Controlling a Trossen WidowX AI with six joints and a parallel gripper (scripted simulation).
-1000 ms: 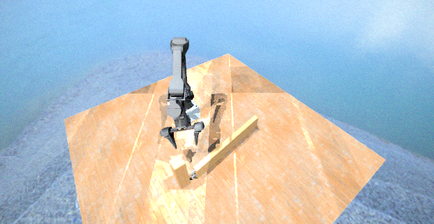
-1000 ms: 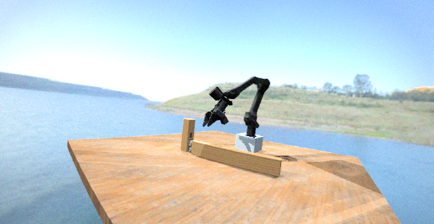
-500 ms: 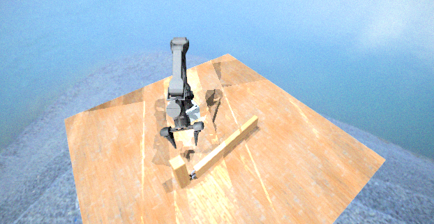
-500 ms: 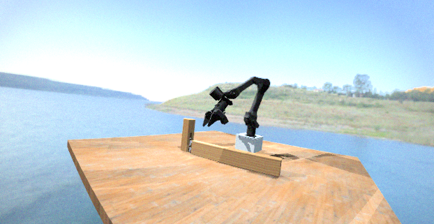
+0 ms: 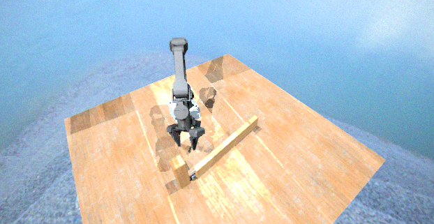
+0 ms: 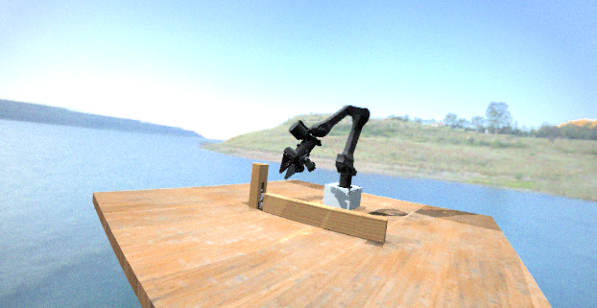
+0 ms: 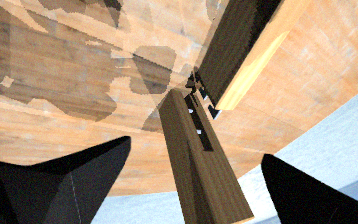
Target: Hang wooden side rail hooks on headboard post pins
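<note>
Now: gripper tip 50 mm short of the headboard post, 80 mm to the left of it and 50 mm above it.
</note>
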